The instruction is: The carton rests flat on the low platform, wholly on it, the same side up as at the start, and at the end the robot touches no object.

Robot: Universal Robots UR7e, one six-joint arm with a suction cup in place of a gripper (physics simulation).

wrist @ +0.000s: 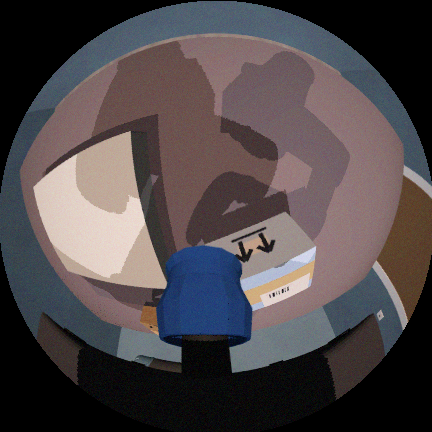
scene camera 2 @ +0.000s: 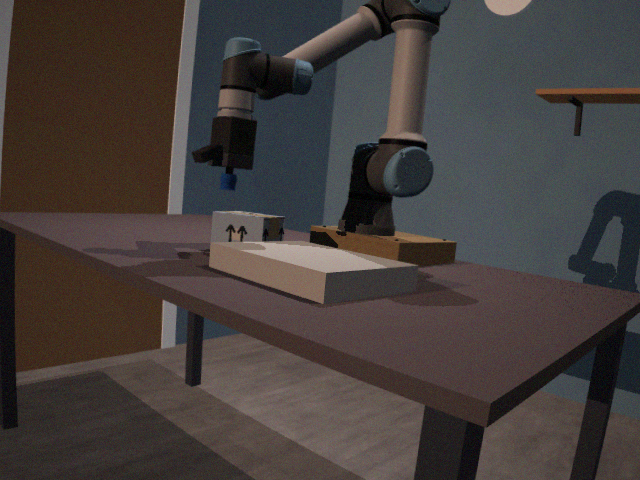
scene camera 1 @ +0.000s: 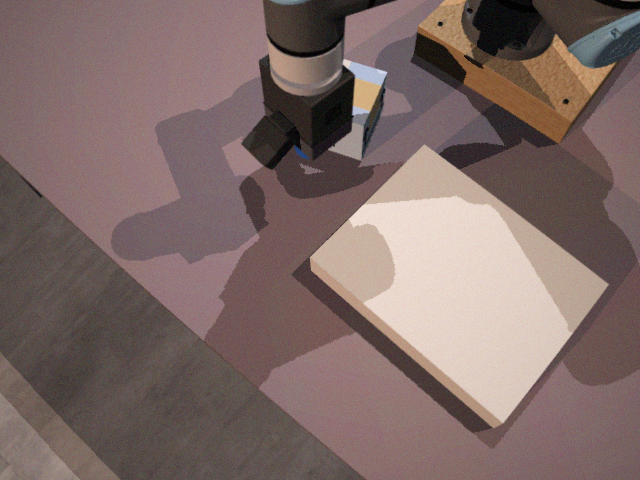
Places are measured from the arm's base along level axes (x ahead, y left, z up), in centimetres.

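Pixels of known places: hand, its tool point: point(wrist: 203, 274) point(scene camera 2: 227, 189); arm's base, origin of its link: point(scene camera 2: 366, 231) point(scene camera 1: 507, 24).
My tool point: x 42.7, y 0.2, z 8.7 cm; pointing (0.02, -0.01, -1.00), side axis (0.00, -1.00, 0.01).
For each thing: its top centre in the pictures, then the offset to it from my tool point. Level surfaces: height alone.
- carton, centre of its top: point(wrist: 269, 290) point(scene camera 1: 329, 84) point(scene camera 2: 249, 214) dx -11.6, dy -8.9, dz -5.8 cm
- low platform, centre of its top: point(scene camera 1: 461, 271) point(scene camera 2: 311, 253) point(wrist: 74, 233) dx -5.9, dy +22.7, dz -10.2 cm
- table, height of its surface: dz -15.0 cm
The carton point(scene camera 1: 368, 93) point(scene camera 2: 222, 227) point(wrist: 292, 240) stands on the table beside the platform, partly hidden by the tool in the scene camera 1 view. Its side arrows point up in the scene camera 2 view; its top has a yellow band and a white label. The low platform point(scene camera 1: 439, 289) point(scene camera 2: 279, 268) point(wrist: 95, 235) is a pale flat block with nothing on it. My suction gripper point(scene camera 1: 301, 152) point(scene camera 2: 227, 181) point(wrist: 204, 292), with a blue cup, is open and holds nothing. It hangs higher than the carton's top, with a clear gap between them in the scene camera 2 view.
The arm's base stands on a wooden block point(scene camera 1: 511, 98) point(scene camera 2: 426, 253) point(wrist: 149, 316) behind the platform, near the carton. The table point(scene camera 1: 330, 403) point(scene camera 2: 465, 330) ends at a front edge. A wall shelf point(scene camera 2: 594, 96) is at the right in the scene camera 2 view.
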